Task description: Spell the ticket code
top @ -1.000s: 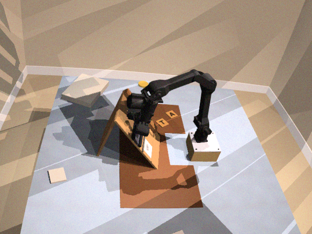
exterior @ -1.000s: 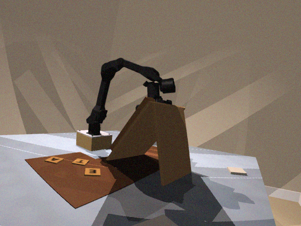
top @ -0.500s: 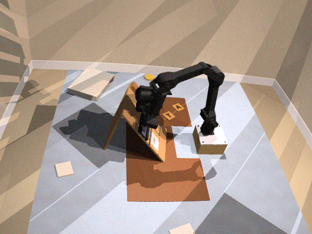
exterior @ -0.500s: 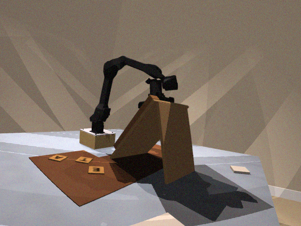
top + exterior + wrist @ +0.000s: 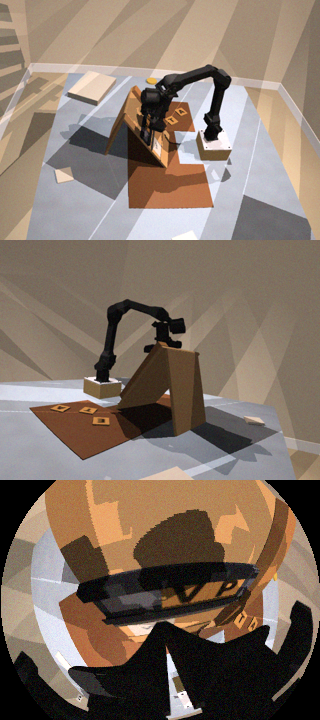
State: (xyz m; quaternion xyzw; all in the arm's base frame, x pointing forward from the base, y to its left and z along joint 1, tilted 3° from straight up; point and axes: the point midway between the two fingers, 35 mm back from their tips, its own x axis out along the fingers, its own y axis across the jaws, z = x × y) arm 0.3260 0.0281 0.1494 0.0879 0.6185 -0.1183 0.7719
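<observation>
The orange letter tile is 40 mm to the right of my gripper tip, 20 mm below it and 10 mm ahead of it. Also, from my gripper tip: brown mat: 180 mm below, 140 mm behind, 50 mm to the right; white ticket: 100 mm below, 30 mm behind, 20 mm to the left; pale square: 420 mm ahead, 180 mm below, 100 mm to the left.
</observation>
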